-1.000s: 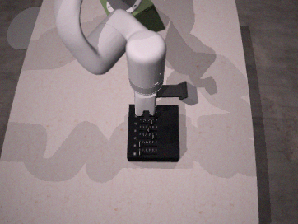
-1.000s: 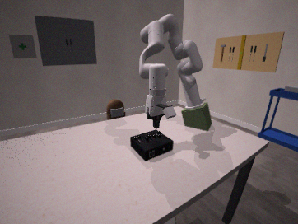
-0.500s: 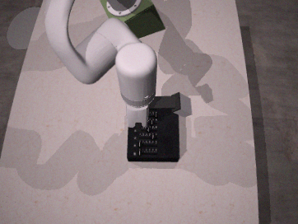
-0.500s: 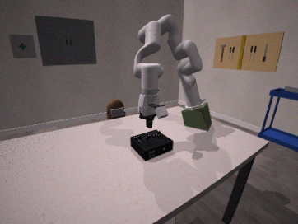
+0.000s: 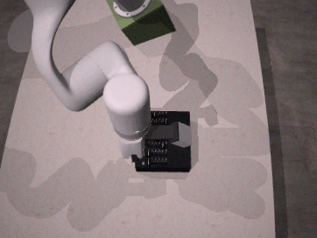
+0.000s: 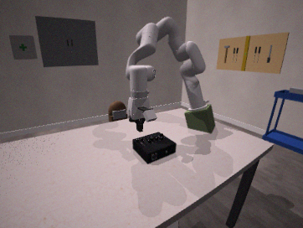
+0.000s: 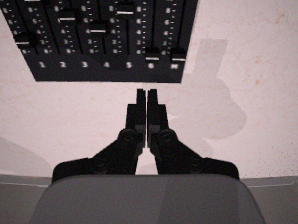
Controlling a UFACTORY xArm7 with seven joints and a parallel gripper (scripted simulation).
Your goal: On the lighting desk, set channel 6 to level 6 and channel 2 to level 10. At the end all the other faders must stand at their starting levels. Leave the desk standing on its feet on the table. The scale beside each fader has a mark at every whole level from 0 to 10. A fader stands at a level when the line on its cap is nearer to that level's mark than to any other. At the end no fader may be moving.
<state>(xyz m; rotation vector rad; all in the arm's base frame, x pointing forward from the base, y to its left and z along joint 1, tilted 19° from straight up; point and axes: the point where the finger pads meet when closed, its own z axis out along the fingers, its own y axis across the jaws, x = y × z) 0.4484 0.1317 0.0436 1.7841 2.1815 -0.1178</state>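
The channel 6 fader cap is 30 mm to the left of my hand and 50 mm below it. The rest, counted from my hand: channel 5 fader cap 30 mm behind, 60 mm to the left, 50 mm below; channel 3 fader cap 70 mm behind, 50 mm to the left, 50 mm below; channel 4 fader cap 50 mm behind, 40 mm to the left, 50 mm below.
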